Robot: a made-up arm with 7 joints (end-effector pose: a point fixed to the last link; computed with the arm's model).
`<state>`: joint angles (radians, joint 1 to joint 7).
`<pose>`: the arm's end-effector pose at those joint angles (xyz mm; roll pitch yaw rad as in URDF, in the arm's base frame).
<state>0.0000 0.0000 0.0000 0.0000 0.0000 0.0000 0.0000</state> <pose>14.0 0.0 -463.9 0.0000 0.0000 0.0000</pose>
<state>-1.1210 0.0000 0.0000 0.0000 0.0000 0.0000 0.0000</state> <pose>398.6 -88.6 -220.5 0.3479 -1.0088 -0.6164</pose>
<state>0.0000 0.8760 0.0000 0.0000 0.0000 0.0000 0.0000</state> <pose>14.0 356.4 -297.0 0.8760 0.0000 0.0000</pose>
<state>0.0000 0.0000 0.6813 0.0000 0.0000 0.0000 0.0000</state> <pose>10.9 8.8 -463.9 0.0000 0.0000 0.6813</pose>
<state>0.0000 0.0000 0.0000 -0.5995 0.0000 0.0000 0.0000</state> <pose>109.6 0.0 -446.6 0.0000 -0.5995 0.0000</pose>
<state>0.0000 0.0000 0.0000 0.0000 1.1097 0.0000 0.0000</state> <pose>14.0 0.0 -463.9 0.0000 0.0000 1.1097</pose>
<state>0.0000 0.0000 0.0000 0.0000 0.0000 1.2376 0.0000</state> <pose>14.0 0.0 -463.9 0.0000 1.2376 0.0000</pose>
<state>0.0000 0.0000 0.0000 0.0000 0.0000 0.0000 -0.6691</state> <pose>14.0 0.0 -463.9 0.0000 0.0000 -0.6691</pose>
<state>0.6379 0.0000 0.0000 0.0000 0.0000 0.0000 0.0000</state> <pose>-248.3 -26.5 -391.2 0.0763 0.5939 0.2483</pose>
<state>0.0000 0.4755 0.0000 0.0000 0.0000 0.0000 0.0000</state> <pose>14.0 212.4 -412.4 0.4755 0.0000 0.0000</pose>
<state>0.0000 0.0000 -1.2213 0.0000 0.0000 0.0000 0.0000</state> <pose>4.8 -13.2 -463.9 0.0000 0.0000 -1.2213</pose>
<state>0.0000 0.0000 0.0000 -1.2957 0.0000 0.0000 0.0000</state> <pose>185.7 0.0 -363.9 0.0000 -1.2957 0.0000</pose>
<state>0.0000 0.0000 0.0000 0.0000 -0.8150 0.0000 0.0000</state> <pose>14.0 0.0 -463.9 0.0000 0.0000 -0.8150</pose>
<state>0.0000 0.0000 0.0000 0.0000 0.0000 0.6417 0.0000</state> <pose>14.0 0.0 -463.9 0.0000 0.6417 0.0000</pose>
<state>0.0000 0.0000 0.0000 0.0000 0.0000 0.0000 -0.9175</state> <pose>14.0 0.0 -463.9 0.0000 0.0000 -0.9175</pose>
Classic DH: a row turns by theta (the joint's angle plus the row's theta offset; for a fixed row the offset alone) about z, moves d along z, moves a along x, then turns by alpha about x. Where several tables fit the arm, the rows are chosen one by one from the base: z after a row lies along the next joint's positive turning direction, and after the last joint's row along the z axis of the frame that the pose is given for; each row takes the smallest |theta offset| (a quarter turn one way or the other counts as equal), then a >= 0, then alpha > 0; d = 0 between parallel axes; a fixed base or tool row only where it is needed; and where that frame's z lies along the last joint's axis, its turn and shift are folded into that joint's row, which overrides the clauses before.
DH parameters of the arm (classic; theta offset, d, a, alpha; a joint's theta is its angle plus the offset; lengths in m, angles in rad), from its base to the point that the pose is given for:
base (fixed): 0 0 0 -1.2217
joint 1: 1.5708 0 0 1.5708
joint 2: 1.2217 0 0 -1.5708
joint 3: -1.5708 -0.3005 0.0338 -1.5708
joint 4: 0 0 -0.0198 1.5708
joint 5: 0 -0.1634 0 -1.5708
joint 6: 0 0 0 1.5708
joint 7: 0 0 0 0

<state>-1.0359 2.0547 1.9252 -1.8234 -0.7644 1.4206 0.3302</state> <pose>-224.6 218.0 136.4 -1.2369 0.2476 -2.4815</pose>
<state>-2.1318 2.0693 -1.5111 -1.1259 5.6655 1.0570 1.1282</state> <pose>89.9 361.8 204.8 -3.0697 -0.8057 -1.2584</pose>
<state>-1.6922 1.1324 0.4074 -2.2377 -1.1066 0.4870 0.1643</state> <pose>83.4 129.9 229.8 -2.1457 0.0434 -1.6600</pose>
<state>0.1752 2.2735 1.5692 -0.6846 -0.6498 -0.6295 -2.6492</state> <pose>46.6 258.2 373.2 -2.6201 -0.3718 1.6265</pose>
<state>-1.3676 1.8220 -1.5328 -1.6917 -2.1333 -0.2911 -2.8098</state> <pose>223.5 275.9 59.6 0.9312 -0.8477 -0.9742</pose>
